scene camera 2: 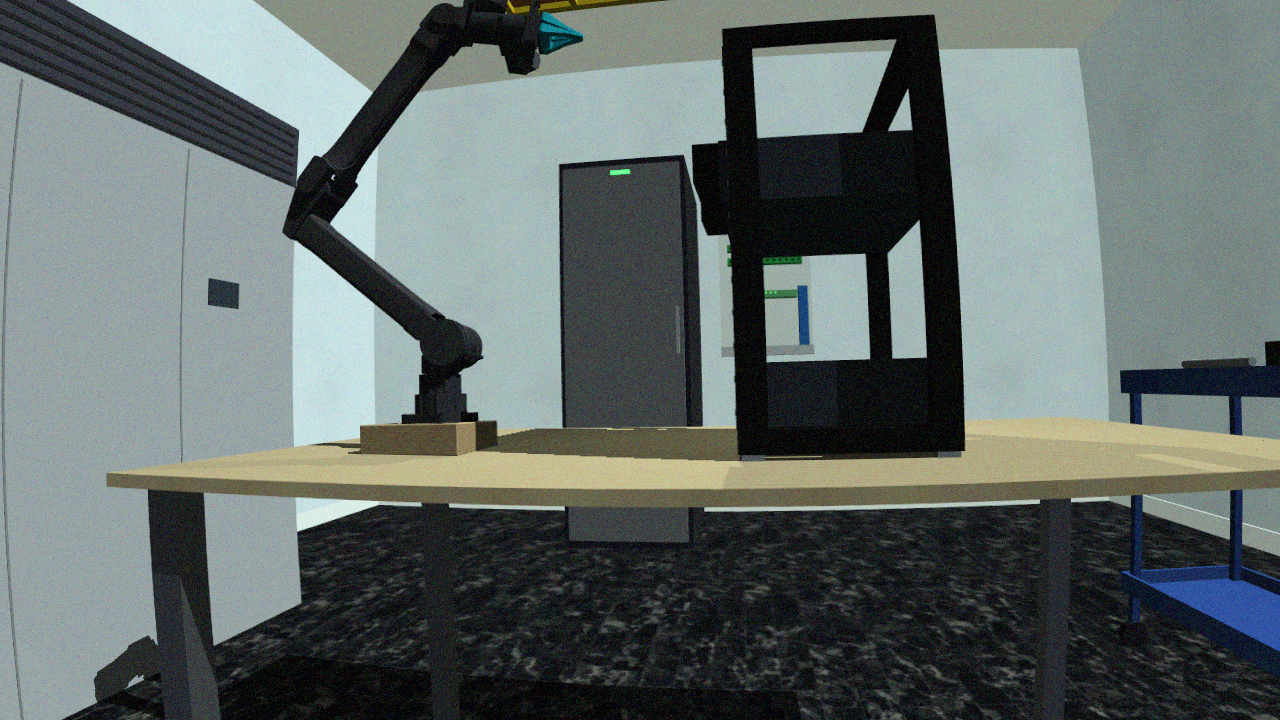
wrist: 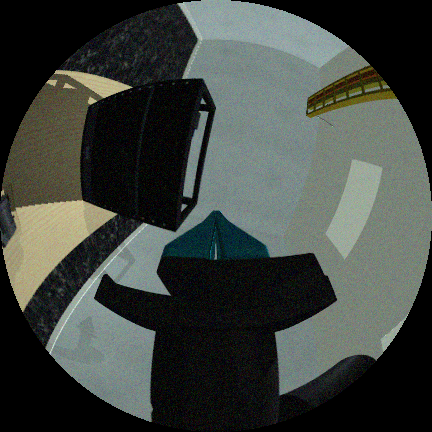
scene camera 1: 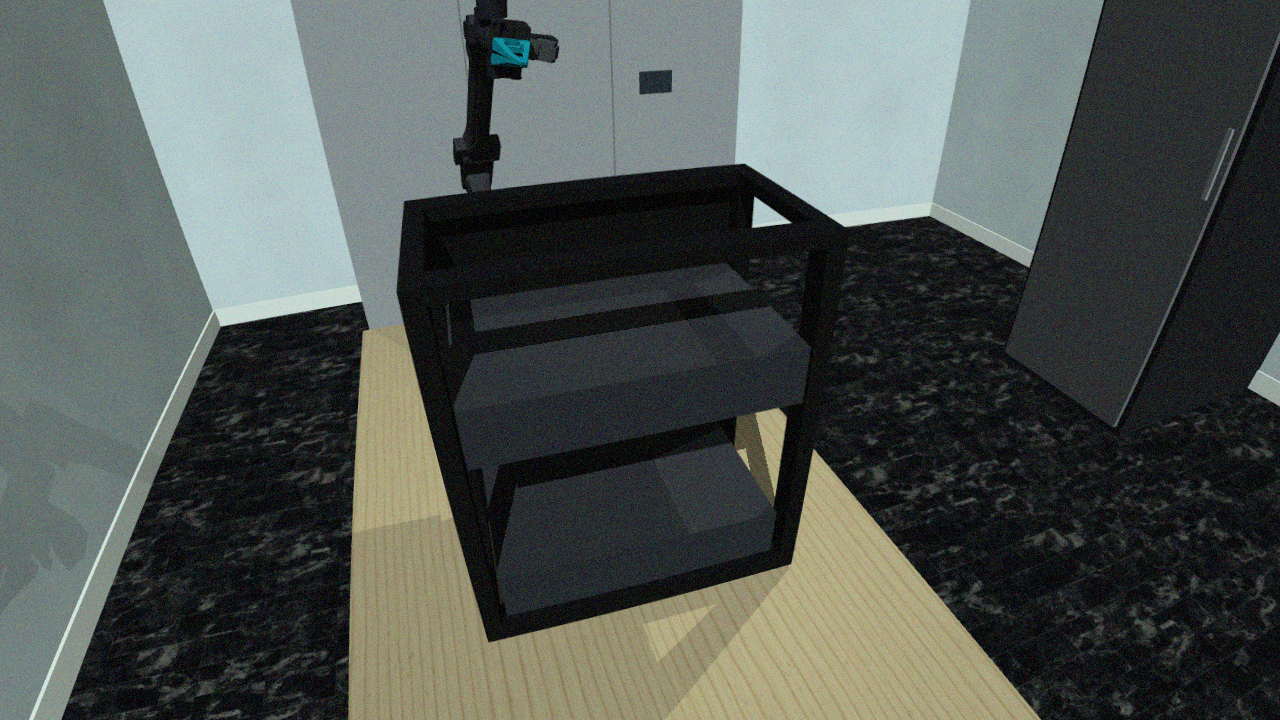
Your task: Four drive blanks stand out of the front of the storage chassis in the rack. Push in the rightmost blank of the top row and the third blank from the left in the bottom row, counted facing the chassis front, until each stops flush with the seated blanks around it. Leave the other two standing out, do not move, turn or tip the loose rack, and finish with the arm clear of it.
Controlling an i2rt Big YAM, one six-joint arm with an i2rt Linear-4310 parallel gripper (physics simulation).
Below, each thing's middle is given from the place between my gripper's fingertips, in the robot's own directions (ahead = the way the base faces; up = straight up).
Labels:
My gripper is now 43 cm above the black rack point(scene camera 1: 583, 349), 38 cm short of it and 6 cm to the right of it.

